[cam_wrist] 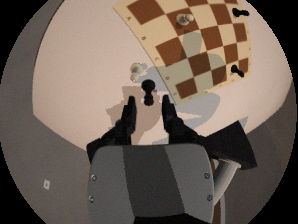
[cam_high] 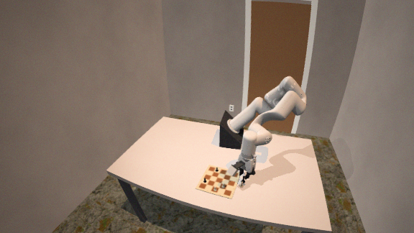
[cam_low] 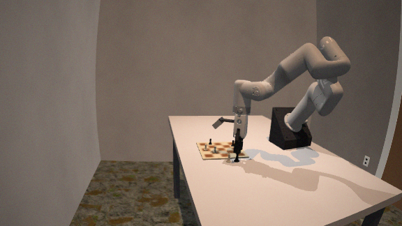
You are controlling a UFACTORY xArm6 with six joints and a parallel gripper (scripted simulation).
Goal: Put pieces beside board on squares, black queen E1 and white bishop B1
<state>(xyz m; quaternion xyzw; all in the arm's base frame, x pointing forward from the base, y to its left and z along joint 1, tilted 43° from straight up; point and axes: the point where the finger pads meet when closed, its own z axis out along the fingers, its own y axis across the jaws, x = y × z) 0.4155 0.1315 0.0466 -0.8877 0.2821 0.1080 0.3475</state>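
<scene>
Right now my hand is 4 cm above the black queen. Also, from my hand: chessboard (2 cm ahead, 14 cm to the right, 7 cm below); then white bishop (4 cm ahead, 5 cm below).
</scene>
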